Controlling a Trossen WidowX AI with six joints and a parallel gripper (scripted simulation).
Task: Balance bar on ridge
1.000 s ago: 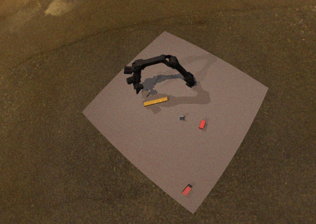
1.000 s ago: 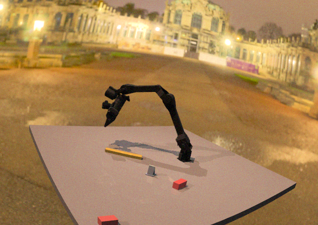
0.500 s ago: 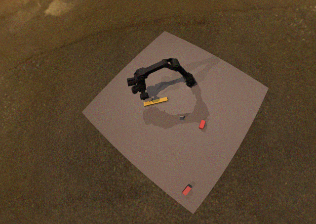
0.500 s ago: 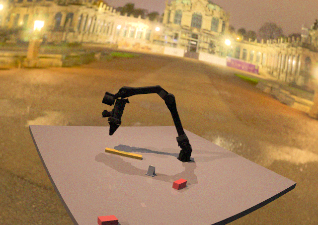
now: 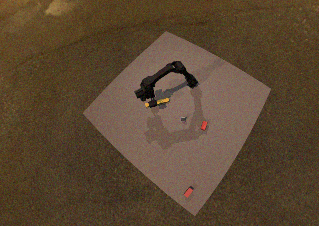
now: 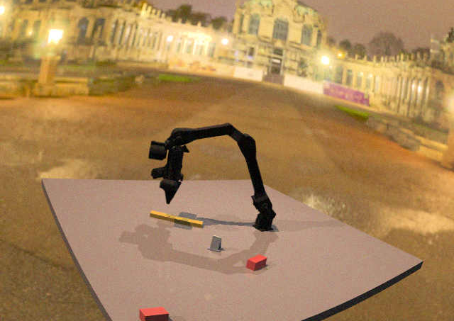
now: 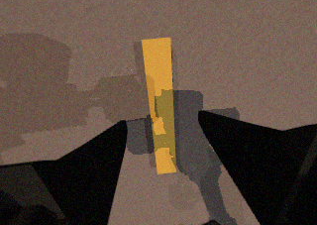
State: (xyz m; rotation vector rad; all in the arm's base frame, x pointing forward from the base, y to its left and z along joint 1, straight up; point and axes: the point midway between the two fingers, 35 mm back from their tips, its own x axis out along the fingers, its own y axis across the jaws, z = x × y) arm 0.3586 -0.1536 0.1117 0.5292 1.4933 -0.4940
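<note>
Now: gripper tip 3 cm past the long yellow bar, 2 cm to the right of it and 7 cm above it.
</note>
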